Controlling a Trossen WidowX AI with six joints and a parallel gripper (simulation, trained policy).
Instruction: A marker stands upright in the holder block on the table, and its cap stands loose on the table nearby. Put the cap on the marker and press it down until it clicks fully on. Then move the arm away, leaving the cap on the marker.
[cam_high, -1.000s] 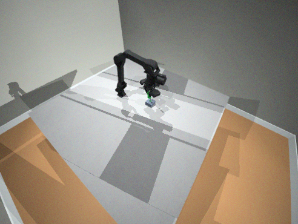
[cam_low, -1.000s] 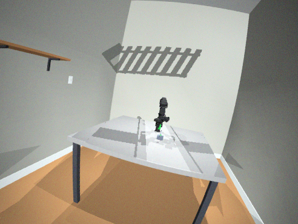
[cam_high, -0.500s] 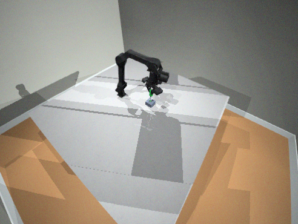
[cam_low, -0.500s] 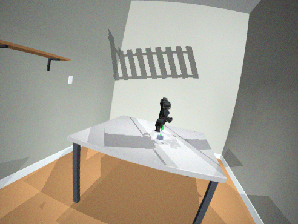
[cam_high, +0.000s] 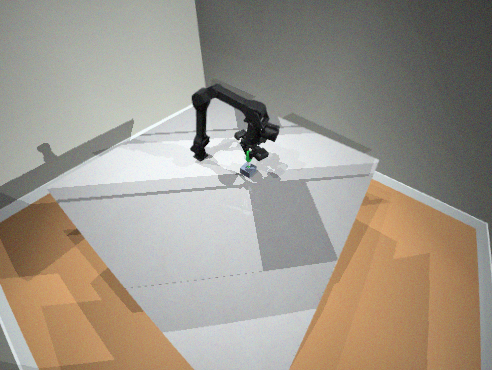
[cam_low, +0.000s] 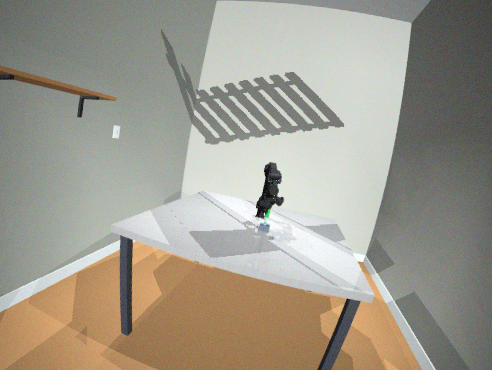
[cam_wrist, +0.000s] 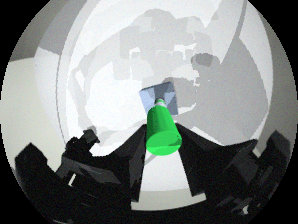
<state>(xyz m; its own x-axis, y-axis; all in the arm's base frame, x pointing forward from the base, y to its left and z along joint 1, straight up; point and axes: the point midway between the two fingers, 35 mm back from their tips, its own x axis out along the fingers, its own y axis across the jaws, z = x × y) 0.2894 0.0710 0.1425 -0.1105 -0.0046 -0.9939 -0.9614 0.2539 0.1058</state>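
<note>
The blue-grey holder block lies 9 cm below my gripper tip. The rest, counted from my gripper tip: green cap (1 cm above).
</note>
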